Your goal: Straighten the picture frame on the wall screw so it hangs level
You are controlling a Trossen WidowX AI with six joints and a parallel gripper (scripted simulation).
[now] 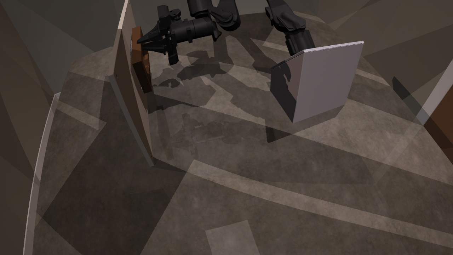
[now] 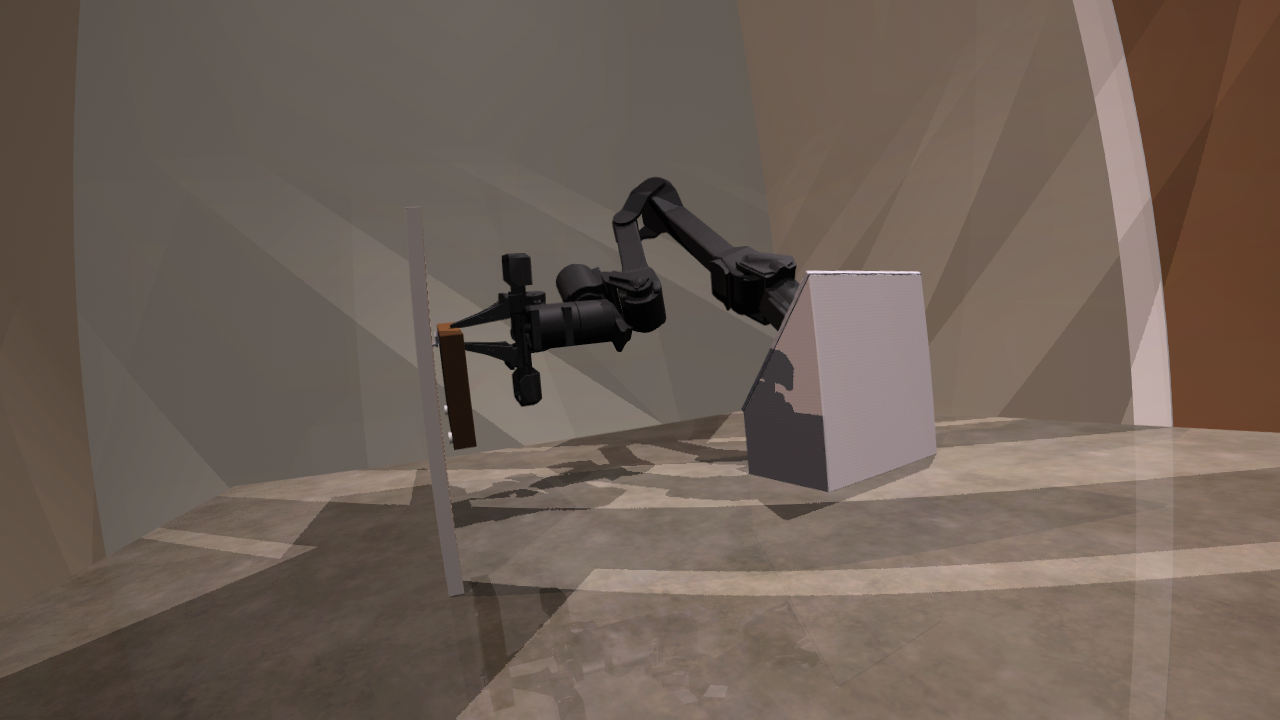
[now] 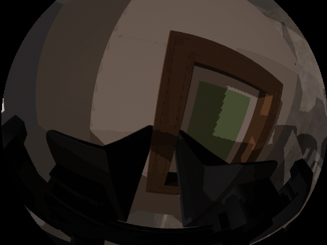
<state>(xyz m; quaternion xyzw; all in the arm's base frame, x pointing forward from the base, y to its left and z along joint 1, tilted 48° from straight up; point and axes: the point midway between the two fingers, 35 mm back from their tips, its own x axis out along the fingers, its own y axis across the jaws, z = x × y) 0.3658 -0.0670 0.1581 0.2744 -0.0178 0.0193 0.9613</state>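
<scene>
The brown wooden picture frame is 10 mm ahead of my gripper tip, 10 mm to the right of it and 50 mm below it. From my gripper tip the other things lie so: wall panel: 20 mm ahead, 10 mm to the left, 70 mm below.
</scene>
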